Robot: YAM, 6 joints.
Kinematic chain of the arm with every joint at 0, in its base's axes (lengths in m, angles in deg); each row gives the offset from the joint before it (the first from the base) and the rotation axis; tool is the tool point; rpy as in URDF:
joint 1: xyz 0 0 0.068 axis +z
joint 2: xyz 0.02 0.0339 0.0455 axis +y
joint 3: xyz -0.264 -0.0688 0 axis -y
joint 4: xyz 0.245 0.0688 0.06 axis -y
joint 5: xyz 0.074 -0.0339 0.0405 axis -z
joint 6: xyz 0.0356 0 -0.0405 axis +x
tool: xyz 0 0 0 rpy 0 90 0
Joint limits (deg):
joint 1: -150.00..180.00
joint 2: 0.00..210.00
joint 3: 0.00..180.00
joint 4: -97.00..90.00
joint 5: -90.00..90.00
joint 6: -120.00..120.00
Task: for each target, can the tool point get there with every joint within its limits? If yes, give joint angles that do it. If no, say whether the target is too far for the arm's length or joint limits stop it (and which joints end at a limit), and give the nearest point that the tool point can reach.
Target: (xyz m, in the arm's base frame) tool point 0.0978 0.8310 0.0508
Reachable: no: too far | nearest point 0.0753 0.6396 0.0656 | short by 0.193 m
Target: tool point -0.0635 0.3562 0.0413
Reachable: yes | joints 94.86 130.19 68.69 -28.29 -68.25 -92.92
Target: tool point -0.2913 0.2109 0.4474
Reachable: yes | joints 140.13 92.55 79.83 53.97 -44.33 68.81
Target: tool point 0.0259 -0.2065 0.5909
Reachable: yes | joints 105.87 42.02 139.58 -50.94 -62.55 75.46
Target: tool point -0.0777 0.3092 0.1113
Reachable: yes | joints 109.92 111.72 59.04 -35.21 65.04 92.03
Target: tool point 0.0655 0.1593 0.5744
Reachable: yes | joints 56.22 81.93 133.11 -71.35 -73.42 7.81
